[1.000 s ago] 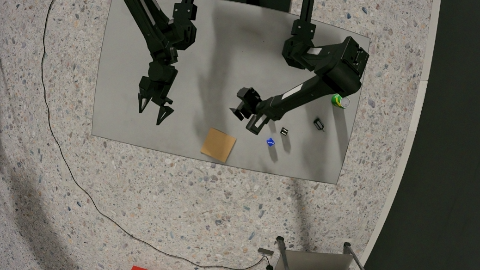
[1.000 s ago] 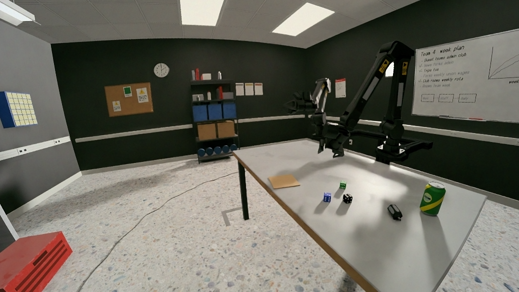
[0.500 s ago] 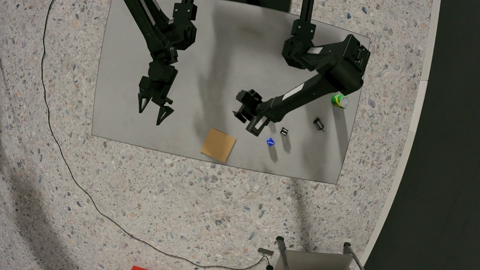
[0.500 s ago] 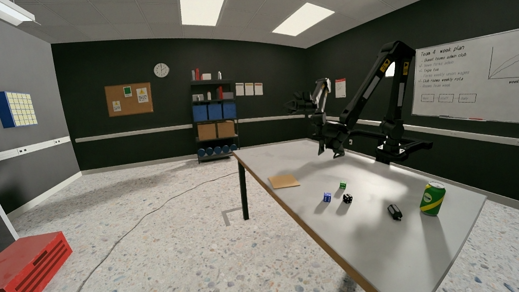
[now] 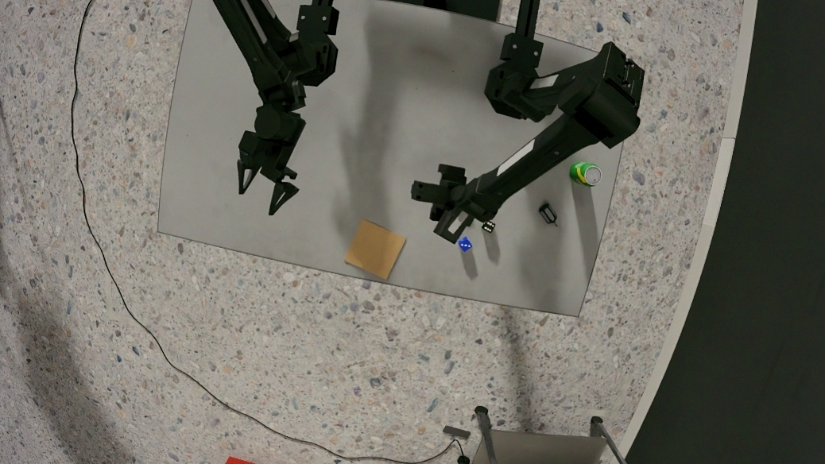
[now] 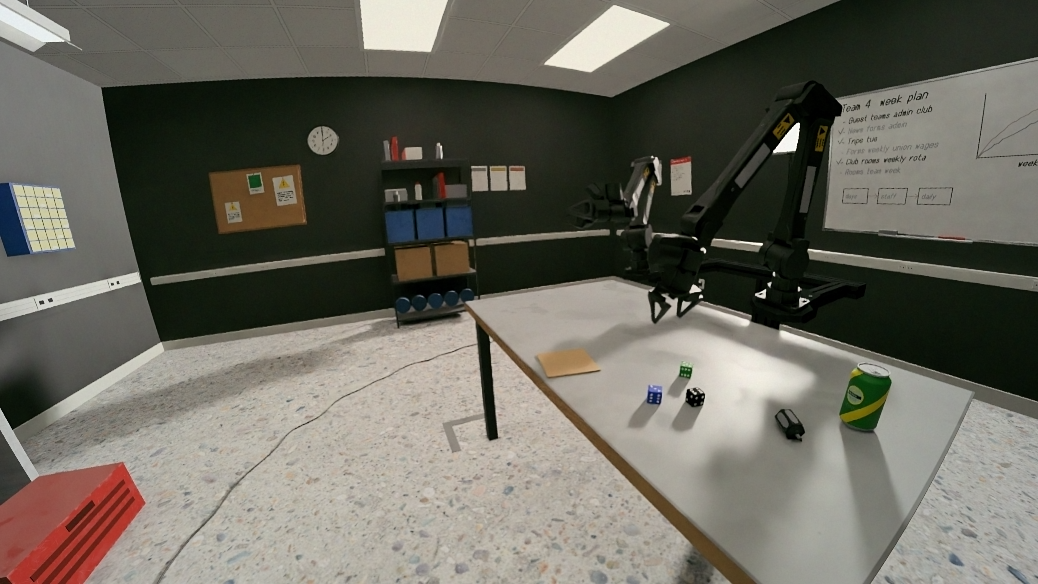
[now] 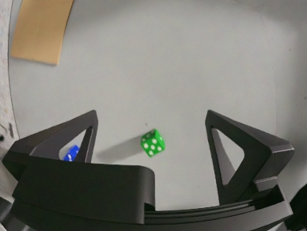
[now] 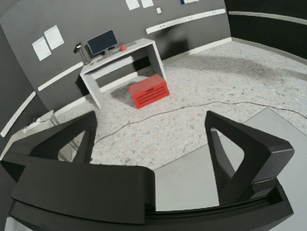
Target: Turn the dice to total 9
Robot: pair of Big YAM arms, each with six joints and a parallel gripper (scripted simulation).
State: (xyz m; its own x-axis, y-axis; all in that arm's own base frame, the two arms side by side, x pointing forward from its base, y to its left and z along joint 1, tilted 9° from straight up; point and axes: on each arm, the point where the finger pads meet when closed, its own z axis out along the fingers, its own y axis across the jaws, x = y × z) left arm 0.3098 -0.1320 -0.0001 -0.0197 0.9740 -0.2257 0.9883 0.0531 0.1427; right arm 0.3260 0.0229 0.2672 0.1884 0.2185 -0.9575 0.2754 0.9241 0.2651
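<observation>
Now: left hand 8 cm to the right of the green die and 12 cm above it. Round my left hand: black die 9 cm ahead, 17 cm to the left, 12 cm below; then blue die 15 cm ahead, 11 cm to the left, 12 cm below; then brown square mat 22 cm ahead, 15 cm to the right, 13 cm below.
</observation>
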